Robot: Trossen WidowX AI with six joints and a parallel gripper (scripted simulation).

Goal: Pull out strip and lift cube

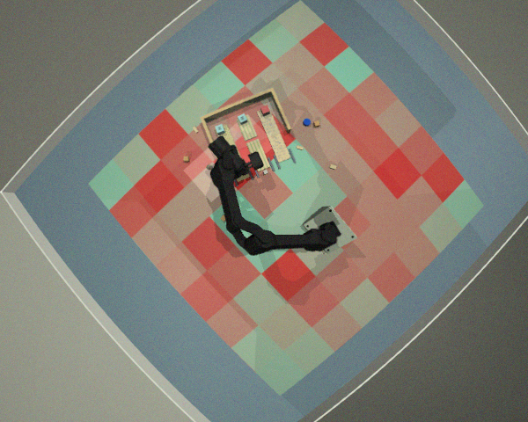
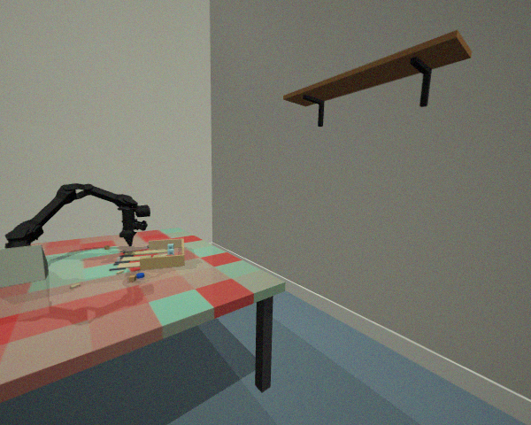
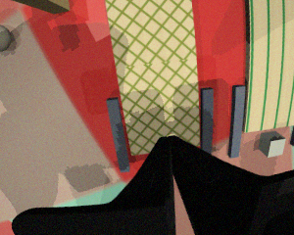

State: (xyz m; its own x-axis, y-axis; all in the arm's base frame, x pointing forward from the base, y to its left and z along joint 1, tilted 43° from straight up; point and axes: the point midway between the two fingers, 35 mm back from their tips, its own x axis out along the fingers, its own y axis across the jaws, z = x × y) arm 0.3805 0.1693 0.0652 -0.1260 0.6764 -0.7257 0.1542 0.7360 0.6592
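Now: the grey pebble 100 mm to the left of my gripper tip, 100 mm ahead of it and 40 mm below it. Round my gripper tip: blue disc: 350 mm to the right, 40 mm below, 30 mm ahead.
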